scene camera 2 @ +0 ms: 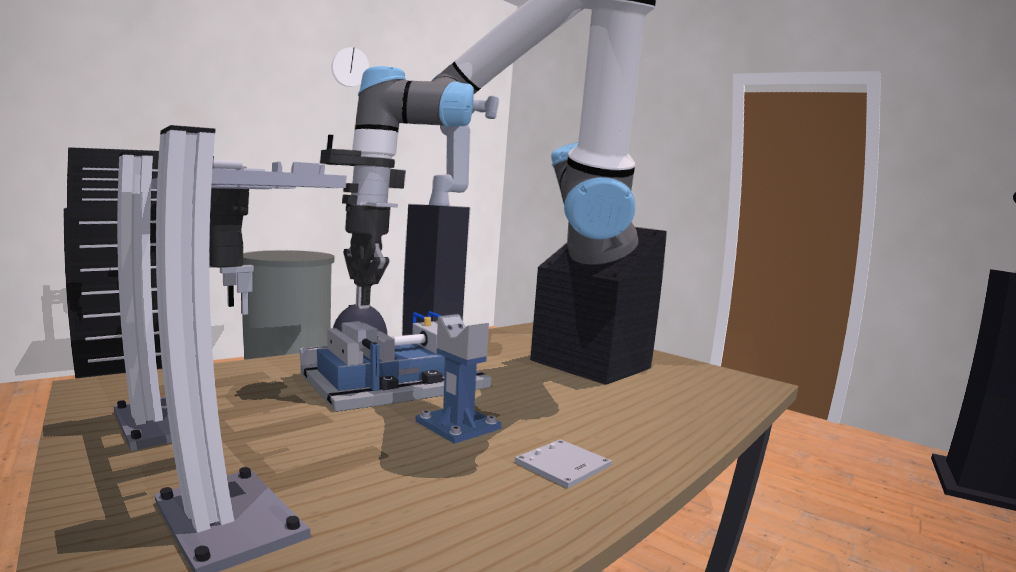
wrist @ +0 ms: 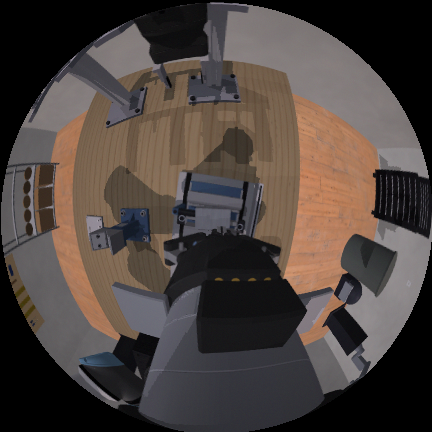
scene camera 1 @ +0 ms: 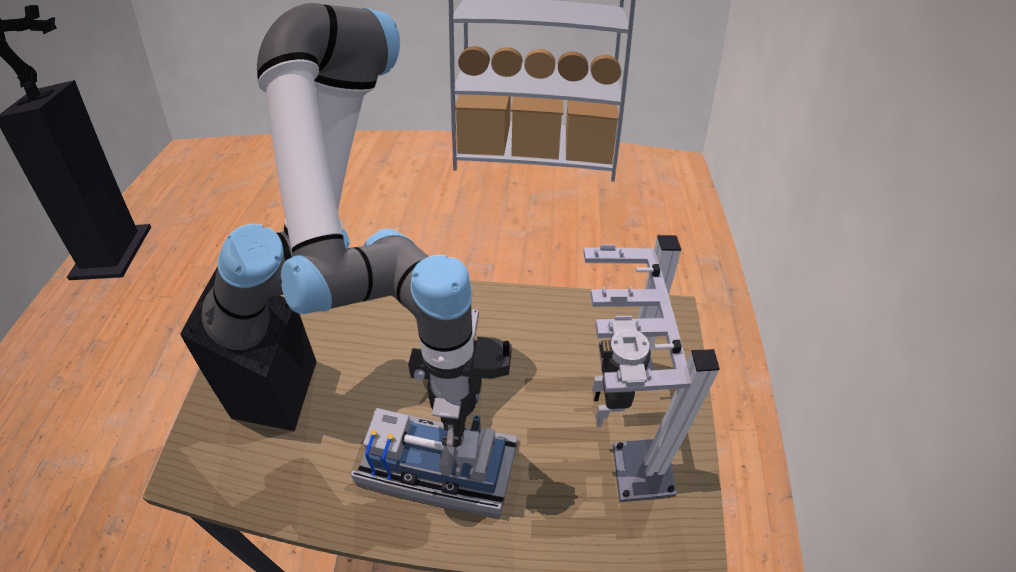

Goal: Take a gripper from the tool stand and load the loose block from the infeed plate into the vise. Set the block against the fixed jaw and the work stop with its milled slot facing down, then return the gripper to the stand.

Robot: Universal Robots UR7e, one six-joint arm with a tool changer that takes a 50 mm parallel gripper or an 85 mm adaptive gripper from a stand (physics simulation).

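Places are measured from the arm's base along level axes (x right, y back, z down), in metres.
Pixels of known places: arm's base, origin of its link: [scene camera 2: 603, 245] [scene camera 1: 234, 318].
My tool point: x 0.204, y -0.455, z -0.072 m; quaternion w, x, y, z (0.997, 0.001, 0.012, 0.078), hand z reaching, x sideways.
Ahead of a thing's pixels: the offset from my tool point to its top centre. "pt": to the spot under its first point.
The adaptive gripper [scene camera 1: 451, 434] [scene camera 2: 364, 299] [wrist: 223, 231] is on the arm. It points straight down over the vise, its tips a little above the jaws. Its fingers taper together and look shut, with no block seen between them. In the wrist view its body hides most of the fingers. The grey block @(dx -0.007, dy -0.016, dz +0.219 m) [scene camera 1: 467, 446] [wrist: 212, 217] appears to sit in the vise beside the fixed jaw [scene camera 1: 486, 454] [scene camera 2: 344, 346]. Its slot is not visible, and exact contact with the jaw or work stop @(pt dx -0.079, dy -0.040, dz +0.268 m) [scene camera 2: 374, 367] cannot be told. The infeed plate @(dx -0.406, dy +0.001, dz +0.321 m) [scene camera 2: 563, 463] [wrist: 94, 223] carries no block.
The tool stand [scene camera 1: 702, 387] [scene camera 2: 186, 326] holds the parallel gripper [scene camera 1: 618, 376] [scene camera 2: 227, 234] [wrist: 172, 37]. A blue post with a grey V-shaped top @(pt dx -0.244, dy -0.021, dz +0.195 m) [scene camera 2: 462, 344] [wrist: 112, 239] stands between the vise and the infeed plate. The arm's black pedestal [scene camera 1: 252, 383] [scene camera 2: 600, 312] is on the other side.
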